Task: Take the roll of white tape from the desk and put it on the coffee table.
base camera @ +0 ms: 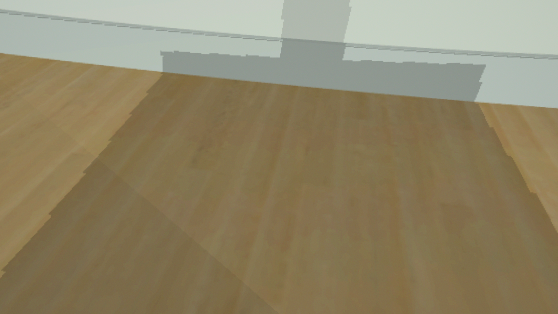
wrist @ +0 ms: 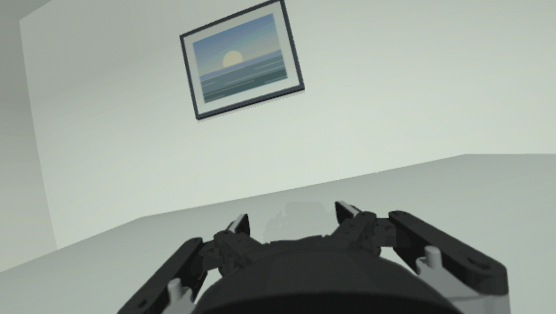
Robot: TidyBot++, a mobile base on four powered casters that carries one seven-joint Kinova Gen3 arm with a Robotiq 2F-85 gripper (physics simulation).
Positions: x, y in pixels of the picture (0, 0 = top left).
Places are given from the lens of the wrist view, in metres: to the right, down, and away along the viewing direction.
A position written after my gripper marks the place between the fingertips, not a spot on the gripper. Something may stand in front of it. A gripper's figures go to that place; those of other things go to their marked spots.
my gripper [wrist: 292, 217]: 0.01, 0.06, 0.15
pale grey desk [wrist: 492, 202]: 0.34, 0.07, 0.23
framed sea picture [wrist: 239, 60]: -0.18, -0.46, 0.73
The marked spots on the pale grey desk and the framed sea picture are 0.89 m apart.
